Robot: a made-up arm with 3 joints. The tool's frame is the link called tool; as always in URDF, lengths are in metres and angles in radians.
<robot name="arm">
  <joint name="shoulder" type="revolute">
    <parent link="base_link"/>
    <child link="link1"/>
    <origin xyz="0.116 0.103 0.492" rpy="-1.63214 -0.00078 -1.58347"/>
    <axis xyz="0 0 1"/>
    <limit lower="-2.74" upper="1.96"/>
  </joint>
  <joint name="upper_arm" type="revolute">
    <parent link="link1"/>
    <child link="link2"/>
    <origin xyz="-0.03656 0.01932 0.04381" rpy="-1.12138 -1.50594 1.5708"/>
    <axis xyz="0 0 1"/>
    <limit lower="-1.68" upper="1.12"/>
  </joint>
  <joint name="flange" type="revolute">
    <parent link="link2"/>
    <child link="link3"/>
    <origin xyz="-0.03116 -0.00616 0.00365" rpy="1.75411 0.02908 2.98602"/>
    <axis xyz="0 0 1"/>
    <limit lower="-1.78" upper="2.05"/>
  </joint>
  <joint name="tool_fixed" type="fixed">
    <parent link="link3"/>
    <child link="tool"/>
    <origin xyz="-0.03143 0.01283 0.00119" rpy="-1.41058 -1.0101 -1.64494"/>
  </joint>
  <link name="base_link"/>
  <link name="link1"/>
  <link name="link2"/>
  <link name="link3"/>
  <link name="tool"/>
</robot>
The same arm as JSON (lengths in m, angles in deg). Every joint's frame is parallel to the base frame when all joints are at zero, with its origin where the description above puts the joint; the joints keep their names.
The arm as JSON. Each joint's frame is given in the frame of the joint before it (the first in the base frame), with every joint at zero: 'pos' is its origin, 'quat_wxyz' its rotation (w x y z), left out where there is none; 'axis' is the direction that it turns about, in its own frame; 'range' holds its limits. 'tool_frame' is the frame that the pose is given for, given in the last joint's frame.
{
  "length_unit": "m",
  "angle_unit": "deg",
  "joints": [
    {
      "joint": "shoulder",
      "pos": [
        0.116,
        0.103,
        0.492
      ],
      "axis": [
        0.998038,
        -0.0127,
        -0.061302
      ],
      "range": [
        -156.99,
        112.3
      ]
    },
    {
      "joint": "upper_arm",
      "pos": [
        0.043,
        0.036,
        -0.022
      ],
      "axis": [
        0.066098,
        0.90027,
        0.430286
      ],
      "range": [
        -96.26,
        64.17
      ]
    },
    {
      "joint": "flange",
      "pos": [
        -0.03,
        0.001,
        0.011
      ],
      "axis": [
        0.039599,
        0.256296,
        -0.965787
      ],
      "range": [
        -101.99,
        117.46
      ]
    }
  ],
  "tool_frame": {
    "pos": [
      0.032,
      0.011,
      0.003
    ],
    "quat_wxyz": [
      0.052491,
      0.722303,
      -0.156702,
      -0.671541
    ]
  }
}

